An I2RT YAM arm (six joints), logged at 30 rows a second.
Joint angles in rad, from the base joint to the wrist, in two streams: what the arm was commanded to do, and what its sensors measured. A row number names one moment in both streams.
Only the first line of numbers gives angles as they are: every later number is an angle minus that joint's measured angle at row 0.
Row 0, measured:
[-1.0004, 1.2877, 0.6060, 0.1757, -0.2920, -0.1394]
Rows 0 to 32, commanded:
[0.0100, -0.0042, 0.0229, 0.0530, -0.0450, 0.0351]
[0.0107, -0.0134, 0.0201, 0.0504, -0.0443, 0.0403]
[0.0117, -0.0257, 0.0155, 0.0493, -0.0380, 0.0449]
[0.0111, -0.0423, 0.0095, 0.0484, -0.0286, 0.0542]
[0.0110, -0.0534, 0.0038, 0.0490, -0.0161, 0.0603]
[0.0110, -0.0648, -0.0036, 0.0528, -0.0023, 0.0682]
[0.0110, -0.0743, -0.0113, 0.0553, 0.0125, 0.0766]
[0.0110, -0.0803, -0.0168, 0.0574, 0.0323, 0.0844]
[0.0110, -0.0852, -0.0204, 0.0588, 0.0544, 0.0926]
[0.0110, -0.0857, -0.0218, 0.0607, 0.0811, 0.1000]
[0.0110, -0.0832, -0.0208, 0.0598, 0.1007, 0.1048]
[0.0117, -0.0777, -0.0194, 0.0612, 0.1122, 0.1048]
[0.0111, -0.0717, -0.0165, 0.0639, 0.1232, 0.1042]
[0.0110, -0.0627, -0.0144, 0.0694, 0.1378, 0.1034]
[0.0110, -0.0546, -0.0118, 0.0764, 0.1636, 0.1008]
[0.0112, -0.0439, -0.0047, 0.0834, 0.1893, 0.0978]
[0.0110, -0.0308, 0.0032, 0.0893, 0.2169, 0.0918]
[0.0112, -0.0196, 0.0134, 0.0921, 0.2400, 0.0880]
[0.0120, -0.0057, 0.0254, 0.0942, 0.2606, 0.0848]
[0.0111, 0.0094, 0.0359, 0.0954, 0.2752, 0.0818]
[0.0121, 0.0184, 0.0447, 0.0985, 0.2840, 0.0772]
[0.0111, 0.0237, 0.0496, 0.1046, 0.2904, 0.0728]
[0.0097, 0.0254, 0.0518, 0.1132, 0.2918, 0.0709]
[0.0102, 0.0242, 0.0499, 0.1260, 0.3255, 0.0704]
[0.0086, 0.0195, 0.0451, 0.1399, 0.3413, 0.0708]
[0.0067, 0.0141, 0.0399, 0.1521, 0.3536, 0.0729]
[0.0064, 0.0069, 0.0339, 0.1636, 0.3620, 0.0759]
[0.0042, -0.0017, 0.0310, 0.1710, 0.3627, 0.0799]
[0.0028, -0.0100, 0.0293, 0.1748, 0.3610, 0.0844]
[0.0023, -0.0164, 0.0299, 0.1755, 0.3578, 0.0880]
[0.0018, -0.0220, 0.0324, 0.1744, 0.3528, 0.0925]
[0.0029, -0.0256, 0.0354, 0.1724, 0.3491, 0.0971]
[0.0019, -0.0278, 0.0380, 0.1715, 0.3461, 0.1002]
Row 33, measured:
[0.0046, 0.0061, 0.0114, 0.0957, 0.3258, 0.0812]
